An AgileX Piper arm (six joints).
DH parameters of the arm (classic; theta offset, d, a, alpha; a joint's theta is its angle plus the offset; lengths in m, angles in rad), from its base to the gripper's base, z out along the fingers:
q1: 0 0.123 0 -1.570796
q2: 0.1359 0 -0.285 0
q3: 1.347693 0 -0.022 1.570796
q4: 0 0.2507 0 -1.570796
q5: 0 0 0 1.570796
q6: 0 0.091 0 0
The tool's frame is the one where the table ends.
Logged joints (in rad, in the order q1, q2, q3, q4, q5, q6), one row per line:
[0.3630, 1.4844, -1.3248, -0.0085, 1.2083, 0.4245]
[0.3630, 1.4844, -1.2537, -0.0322, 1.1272, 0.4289]
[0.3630, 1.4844, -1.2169, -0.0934, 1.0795, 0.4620]
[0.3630, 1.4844, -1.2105, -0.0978, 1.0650, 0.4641]
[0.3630, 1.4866, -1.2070, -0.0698, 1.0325, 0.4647]
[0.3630, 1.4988, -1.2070, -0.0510, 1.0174, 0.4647]
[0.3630, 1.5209, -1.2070, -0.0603, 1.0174, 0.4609]
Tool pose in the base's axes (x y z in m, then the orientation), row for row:
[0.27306, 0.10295, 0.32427, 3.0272, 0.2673, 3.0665]
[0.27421, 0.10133, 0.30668, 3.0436, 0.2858, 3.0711]
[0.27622, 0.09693, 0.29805, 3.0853, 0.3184, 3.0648]
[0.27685, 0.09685, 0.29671, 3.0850, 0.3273, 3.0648]
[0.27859, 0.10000, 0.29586, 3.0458, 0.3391, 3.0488]
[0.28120, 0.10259, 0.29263, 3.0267, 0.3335, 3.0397]
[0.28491, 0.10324, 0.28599, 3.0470, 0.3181, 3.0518]
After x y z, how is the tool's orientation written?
As angles about the fixed x, y, z axes (roll, pitch, yaw), in radians.
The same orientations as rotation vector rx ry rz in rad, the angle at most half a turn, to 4 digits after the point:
[0.0856, 2.8655, 0.1496]
[0.0803, 2.8490, 0.1252]
[0.0955, 2.8191, 0.0620]
[0.0948, 2.8102, 0.0617]
[0.1068, 2.7945, 0.1117]
[0.1155, 2.7975, 0.1368]
[0.1051, 2.8157, 0.1129]

